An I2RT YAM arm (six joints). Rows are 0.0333 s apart.
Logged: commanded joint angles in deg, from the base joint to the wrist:
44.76, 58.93, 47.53, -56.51, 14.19, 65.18
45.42, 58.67, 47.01, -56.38, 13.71, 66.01
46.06, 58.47, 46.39, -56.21, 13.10, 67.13
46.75, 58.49, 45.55, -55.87, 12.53, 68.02
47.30, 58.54, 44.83, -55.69, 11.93, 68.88
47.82, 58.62, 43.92, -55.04, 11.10, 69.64
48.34, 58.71, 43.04, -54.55, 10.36, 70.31
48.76, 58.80, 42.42, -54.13, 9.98, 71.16
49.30, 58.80, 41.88, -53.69, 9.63, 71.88
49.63, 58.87, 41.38, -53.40, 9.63, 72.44
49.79, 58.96, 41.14, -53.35, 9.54, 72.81
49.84, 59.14, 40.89, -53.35, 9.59, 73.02
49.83, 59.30, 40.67, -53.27, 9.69, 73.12
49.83, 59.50, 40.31, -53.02, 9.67, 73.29
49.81, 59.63, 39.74, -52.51, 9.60, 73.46
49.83, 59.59, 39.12, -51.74, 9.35, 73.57
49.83, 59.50, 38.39, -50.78, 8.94, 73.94
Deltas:
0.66, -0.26, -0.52, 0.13, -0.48, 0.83
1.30, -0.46, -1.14, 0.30, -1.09, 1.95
1.99, -0.44, -1.98, 0.64, -1.66, 2.84
2.54, -0.39, -2.70, 0.82, -2.26, 3.70
3.06, -0.31, -3.61, 1.47, -3.09, 4.46
3.58, -0.22, -4.49, 1.96, -3.83, 5.13
4.00, -0.13, -5.11, 2.38, -4.21, 5.98
4.54, -0.13, -5.65, 2.82, -4.56, 6.70
4.87, -0.06, -6.15, 3.11, -4.56, 7.26
5.03, 0.03, -6.39, 3.16, -4.65, 7.63
5.08, 0.21, -6.64, 3.16, -4.60, 7.84
5.07, 0.37, -6.86, 3.24, -4.50, 7.94
5.07, 0.57, -7.22, 3.49, -4.52, 8.11
5.05, 0.70, -7.79, 4.00, -4.59, 8.28
5.07, 0.66, -8.41, 4.77, -4.84, 8.39
5.07, 0.57, -9.14, 5.73, -5.25, 8.76

